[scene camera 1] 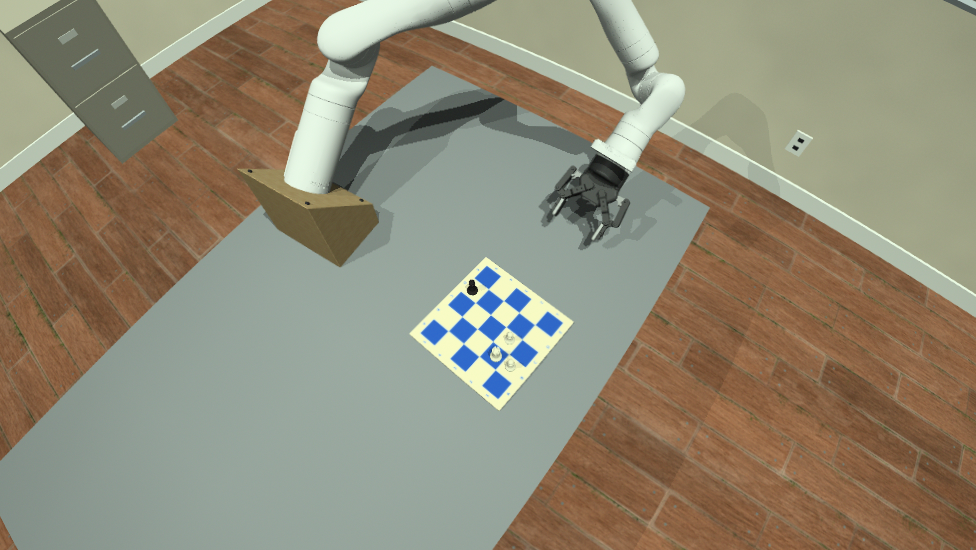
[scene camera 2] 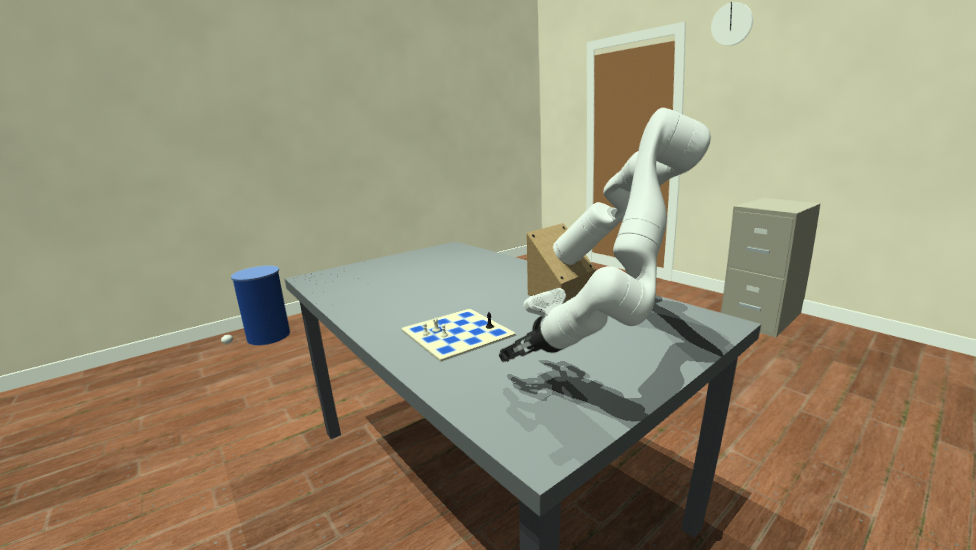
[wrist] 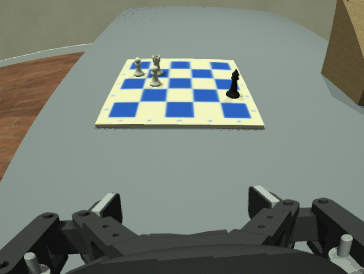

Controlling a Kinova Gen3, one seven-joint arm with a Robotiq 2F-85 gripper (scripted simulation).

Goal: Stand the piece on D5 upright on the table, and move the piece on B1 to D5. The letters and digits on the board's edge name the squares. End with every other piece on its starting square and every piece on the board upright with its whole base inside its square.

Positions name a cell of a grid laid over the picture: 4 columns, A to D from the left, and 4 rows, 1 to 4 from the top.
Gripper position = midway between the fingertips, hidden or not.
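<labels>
The gripper is visible in scene camera 1 (C2), a chessboard in scene camera 1 (B3). Likewise the gripper in scene camera 2 (C3) and the chessboard in scene camera 2 (B3). The gripper appears in the wrist view (C4), the chessboard in the wrist view (C2).
</labels>
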